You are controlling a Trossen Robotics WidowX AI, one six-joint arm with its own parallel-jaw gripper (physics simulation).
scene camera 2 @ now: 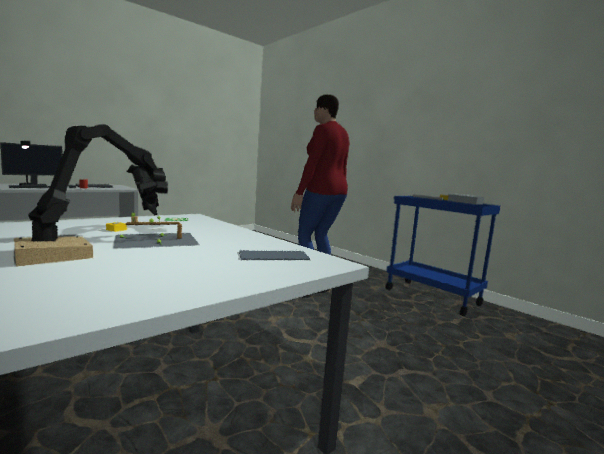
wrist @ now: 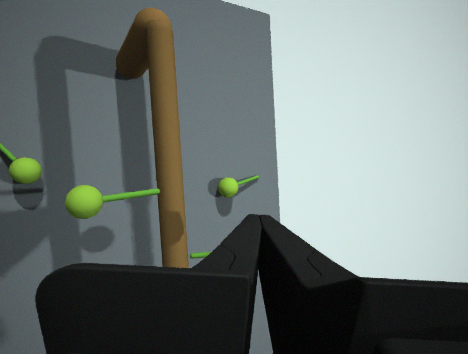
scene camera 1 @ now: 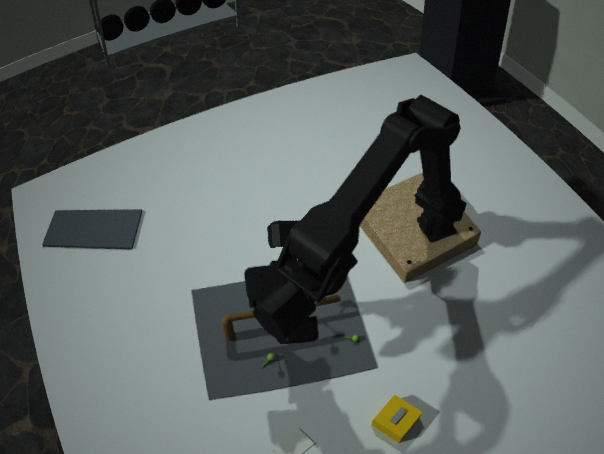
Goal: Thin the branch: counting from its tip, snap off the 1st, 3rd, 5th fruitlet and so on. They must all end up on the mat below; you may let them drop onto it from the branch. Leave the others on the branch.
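Frame: origin at the arm's base, x ahead, y left, z up, level; centimetres.
Seen in the pictures: gripper, fingertip midpoint: (scene camera 2: 156, 214) (wrist: 257, 225); arm's base, link origin: (scene camera 2: 44, 239) (scene camera 1: 436, 226).
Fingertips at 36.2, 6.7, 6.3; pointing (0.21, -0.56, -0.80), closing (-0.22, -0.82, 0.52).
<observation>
Pixels of each thing's top centre, then the offset from my fingertips to it, as dx, dy, dz. "pt": a spot on its surface instead. Level surfaces: height alone.
- brown branch, top centre: (wrist: 178, 242) (scene camera 1: 283, 306) (scene camera 2: 153, 221) -0.6, +2.3, -3.1
- grey mat, surface height: dz -10.2
- green fruitlet, top centre: (wrist: 125, 198) +2.1, +4.4, -1.5
- stem, surface spot: (wrist: 199, 255) pt -1.5, +1.5, -3.0
- yellow block, top centre: (scene camera 1: 398, 415) (scene camera 2: 116, 223) -11.6, +27.2, -7.3
- dark flat slab, top centre: (scene camera 1: 90, 227) (scene camera 2: 274, 254) +33.2, -35.7, -9.8
A brown branch (scene camera 1: 240, 316) (scene camera 2: 170, 223) (wrist: 167, 130) stands over the grey mat (scene camera 1: 212, 370) (scene camera 2: 189, 241) (wrist: 225, 100). In the wrist view a green fruitlet (wrist: 84, 201) hangs by its stem on the branch's left side; another stem (wrist: 199, 255) at its right side runs behind a finger. Loose fruitlets lie on the mat: one (scene camera 1: 270, 357) (wrist: 25, 170), one (scene camera 1: 355, 338) (scene camera 2: 122, 236), and one (scene camera 2: 159, 241) (wrist: 228, 187) across the branch. My gripper (scene camera 2: 154, 213) (wrist: 257, 225) is shut and empty, above and beside the branch. The arm hides much of the branch in scene camera 1.
A yellow block (scene camera 1: 397, 417) (scene camera 2: 116, 227) sits on the table beyond the mat. A dark flat slab (scene camera 1: 92, 229) (scene camera 2: 274, 255) lies farther off. The arm stands on a wooden base (scene camera 1: 400, 225) (scene camera 2: 52, 251). A person (scene camera 2: 327, 155) and a blue cart (scene camera 2: 440, 204) are beyond the table.
</observation>
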